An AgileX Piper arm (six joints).
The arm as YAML. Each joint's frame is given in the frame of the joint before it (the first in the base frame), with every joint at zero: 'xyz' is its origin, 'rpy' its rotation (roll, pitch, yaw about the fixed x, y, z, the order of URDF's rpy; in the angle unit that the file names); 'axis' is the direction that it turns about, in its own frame. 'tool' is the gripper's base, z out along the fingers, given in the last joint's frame.
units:
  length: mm
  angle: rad
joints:
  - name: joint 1
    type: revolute
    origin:
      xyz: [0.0, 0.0, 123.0]
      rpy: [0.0, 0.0, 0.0]
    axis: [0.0, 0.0, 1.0]
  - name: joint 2
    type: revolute
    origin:
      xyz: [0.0, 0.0, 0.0]
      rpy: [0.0, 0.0, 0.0]
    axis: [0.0, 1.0, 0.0]
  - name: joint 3
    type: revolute
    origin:
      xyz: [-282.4, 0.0, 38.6]
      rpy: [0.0, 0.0, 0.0]
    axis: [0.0, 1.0, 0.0]
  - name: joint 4
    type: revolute
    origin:
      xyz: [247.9, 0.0, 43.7]
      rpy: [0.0, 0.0, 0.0]
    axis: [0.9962, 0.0, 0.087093]
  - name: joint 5
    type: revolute
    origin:
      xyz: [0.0, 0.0, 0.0]
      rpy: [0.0, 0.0, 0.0]
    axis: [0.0, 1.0, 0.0]
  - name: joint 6
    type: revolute
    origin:
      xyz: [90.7, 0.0, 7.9]
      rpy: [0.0, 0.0, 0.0]
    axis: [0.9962, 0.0, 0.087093]
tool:
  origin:
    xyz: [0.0, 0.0, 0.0]
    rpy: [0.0, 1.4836, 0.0]
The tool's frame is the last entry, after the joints.
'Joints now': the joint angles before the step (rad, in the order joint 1, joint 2, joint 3, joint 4, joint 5, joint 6). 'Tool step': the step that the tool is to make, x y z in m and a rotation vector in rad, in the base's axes. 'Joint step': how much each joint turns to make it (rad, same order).
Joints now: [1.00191, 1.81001, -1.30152, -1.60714, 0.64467, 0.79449]
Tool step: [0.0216, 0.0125, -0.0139, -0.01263, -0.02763, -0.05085]
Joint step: [-0.01990, 0.10178, -0.08529, -0.03829, 0.04176, 0.03034]
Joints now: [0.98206, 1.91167, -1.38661, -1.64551, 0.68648, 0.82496]
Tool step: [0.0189, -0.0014, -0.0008, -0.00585, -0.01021, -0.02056]
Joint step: [-0.03932, 0.03795, -0.05317, -0.00212, -0.01320, -0.02103]
